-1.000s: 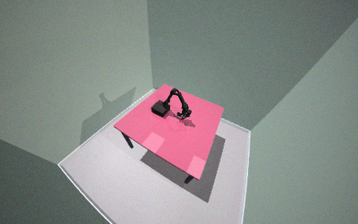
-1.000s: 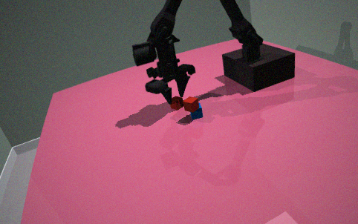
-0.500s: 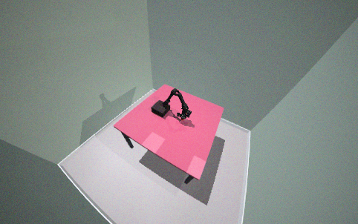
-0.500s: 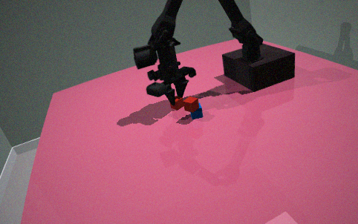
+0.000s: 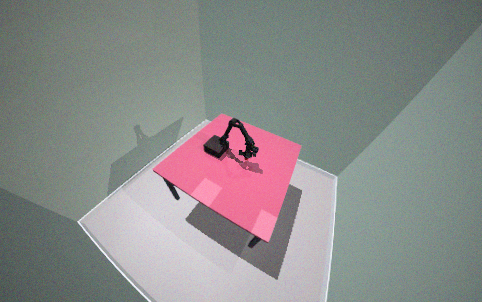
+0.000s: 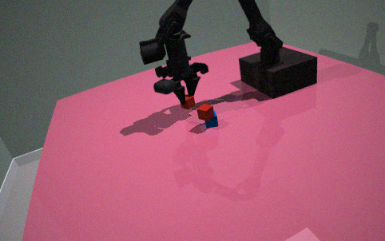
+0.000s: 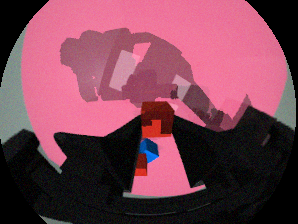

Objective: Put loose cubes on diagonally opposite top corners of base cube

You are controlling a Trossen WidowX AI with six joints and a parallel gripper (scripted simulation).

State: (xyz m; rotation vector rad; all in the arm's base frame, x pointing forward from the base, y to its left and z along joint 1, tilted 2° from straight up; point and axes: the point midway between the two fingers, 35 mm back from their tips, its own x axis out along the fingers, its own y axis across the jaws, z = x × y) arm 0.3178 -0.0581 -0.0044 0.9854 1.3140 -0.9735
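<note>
Now: gripper tip 10 cm to the right of the blue cube, 3 cm above it and 2 cm past it.
</note>
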